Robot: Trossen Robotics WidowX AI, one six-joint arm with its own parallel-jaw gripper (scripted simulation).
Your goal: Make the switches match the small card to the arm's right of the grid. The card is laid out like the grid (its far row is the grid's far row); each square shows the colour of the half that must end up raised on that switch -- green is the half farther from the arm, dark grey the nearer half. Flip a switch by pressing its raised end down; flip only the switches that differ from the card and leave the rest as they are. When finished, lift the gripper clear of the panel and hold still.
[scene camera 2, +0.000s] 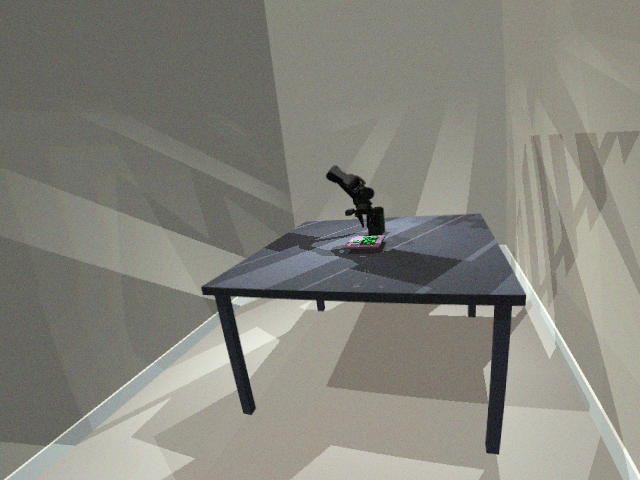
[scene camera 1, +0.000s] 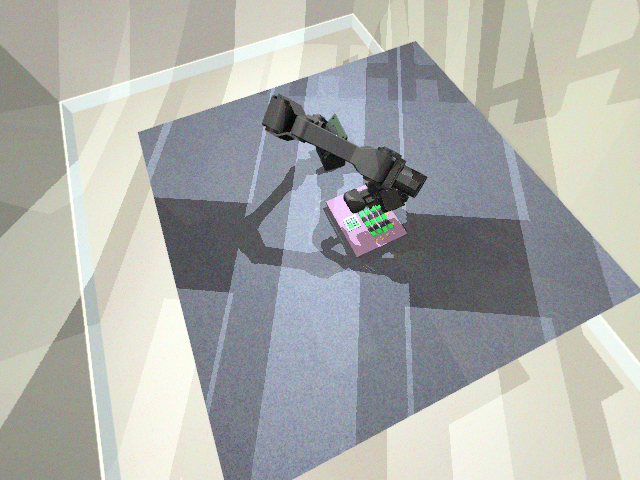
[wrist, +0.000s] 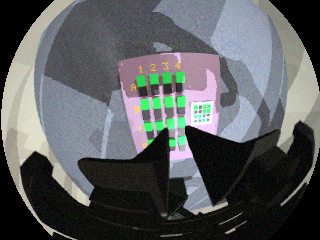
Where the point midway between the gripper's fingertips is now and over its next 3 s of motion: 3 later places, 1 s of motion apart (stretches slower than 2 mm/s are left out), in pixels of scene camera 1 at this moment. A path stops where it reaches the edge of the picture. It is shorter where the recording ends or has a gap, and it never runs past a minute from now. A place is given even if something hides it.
My gripper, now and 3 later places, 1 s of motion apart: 373, 206; 370, 216; 370, 216; 370, 216
